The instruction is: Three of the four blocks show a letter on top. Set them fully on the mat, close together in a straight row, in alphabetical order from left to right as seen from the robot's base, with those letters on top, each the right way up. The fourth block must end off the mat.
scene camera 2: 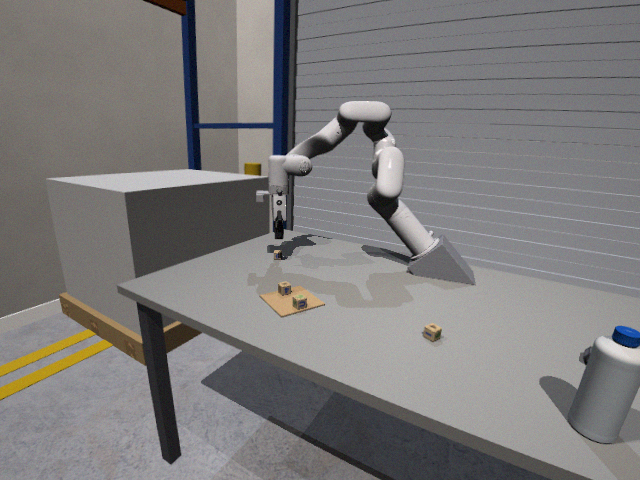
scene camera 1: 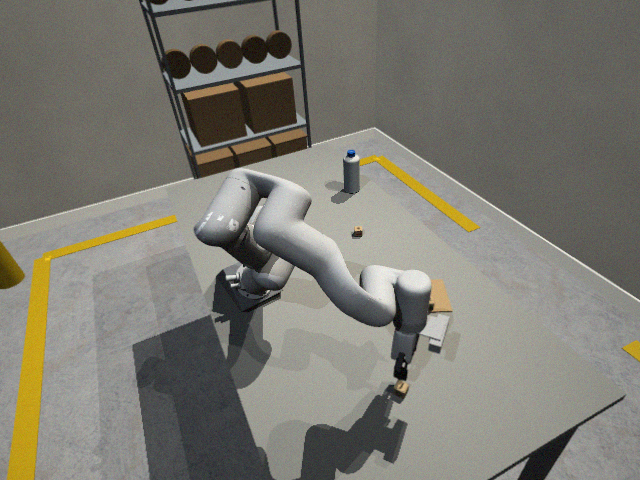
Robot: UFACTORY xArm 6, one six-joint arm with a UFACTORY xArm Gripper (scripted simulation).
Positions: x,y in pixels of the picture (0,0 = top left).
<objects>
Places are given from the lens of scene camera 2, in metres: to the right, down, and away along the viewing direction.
brown mat (scene camera 2: 282,304): -0.10, 0.18, 0.89
</objects>
